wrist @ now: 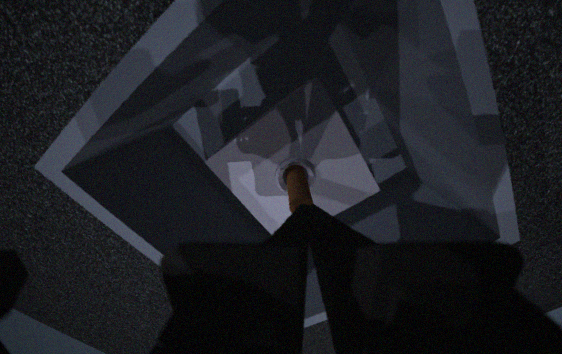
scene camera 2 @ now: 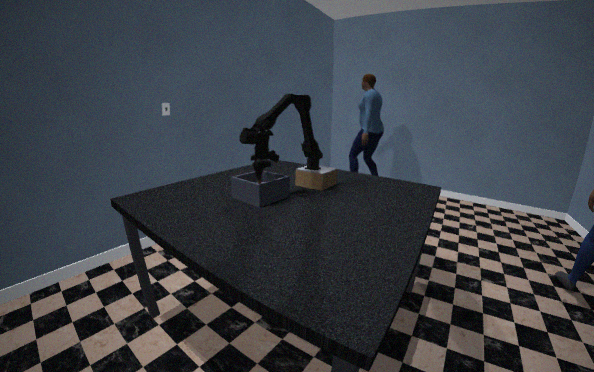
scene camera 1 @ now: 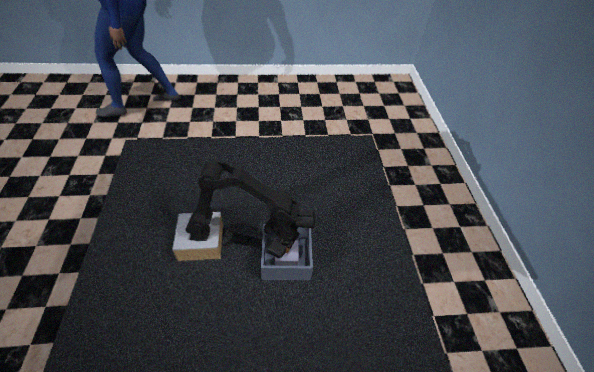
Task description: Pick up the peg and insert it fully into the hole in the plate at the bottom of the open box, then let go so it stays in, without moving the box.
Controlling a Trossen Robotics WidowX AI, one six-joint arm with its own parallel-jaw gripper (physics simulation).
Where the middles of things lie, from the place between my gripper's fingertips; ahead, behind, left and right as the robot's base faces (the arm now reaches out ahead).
My hand is 10 mm past the grey-blue box (scene camera 1: 269,271) and 40 mm above it. From my hand the other things lie so: pale square plate (wrist: 305,129) (10 mm behind, 50 mm below); then orange-brown peg (wrist: 299,193) (10 mm behind, 40 mm below).
